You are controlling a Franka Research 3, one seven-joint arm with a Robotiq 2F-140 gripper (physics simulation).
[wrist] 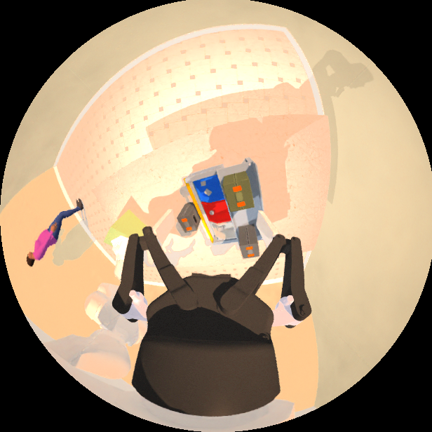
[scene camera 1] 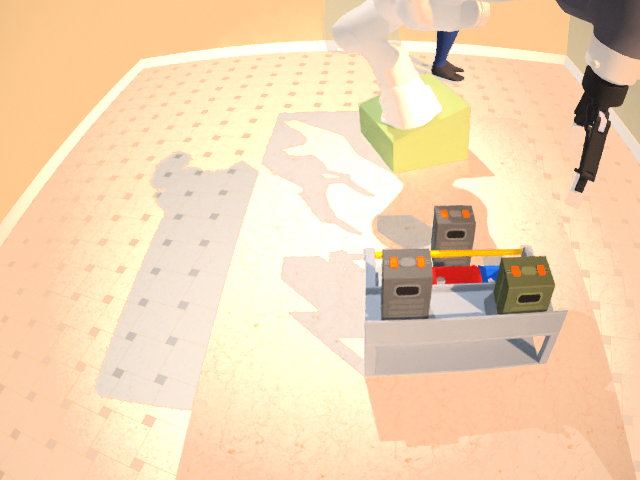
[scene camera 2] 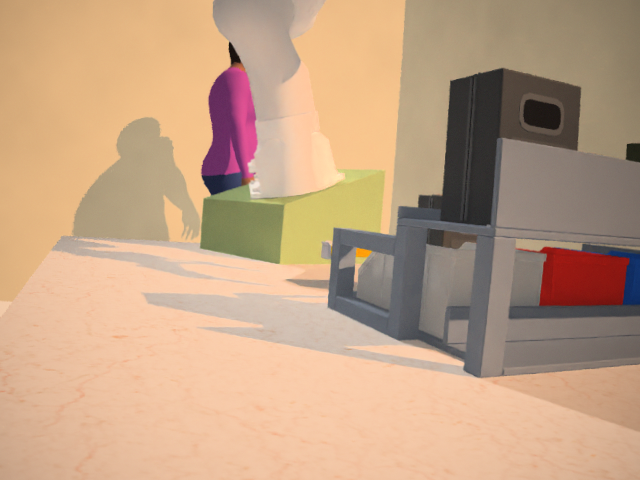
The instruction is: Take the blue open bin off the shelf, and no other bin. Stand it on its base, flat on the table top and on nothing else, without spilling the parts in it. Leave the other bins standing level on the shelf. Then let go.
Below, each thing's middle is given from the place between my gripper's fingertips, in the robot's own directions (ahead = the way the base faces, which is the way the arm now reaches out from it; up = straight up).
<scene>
The red bin [scene camera 2: 570,278] is 50 mm behind my hand, 180 mm to the right of it and 340 mm below it. Round my hand: light grey bin [scene camera 2: 448,273] 50 mm behind, 290 mm to the right, 340 mm below.
</scene>
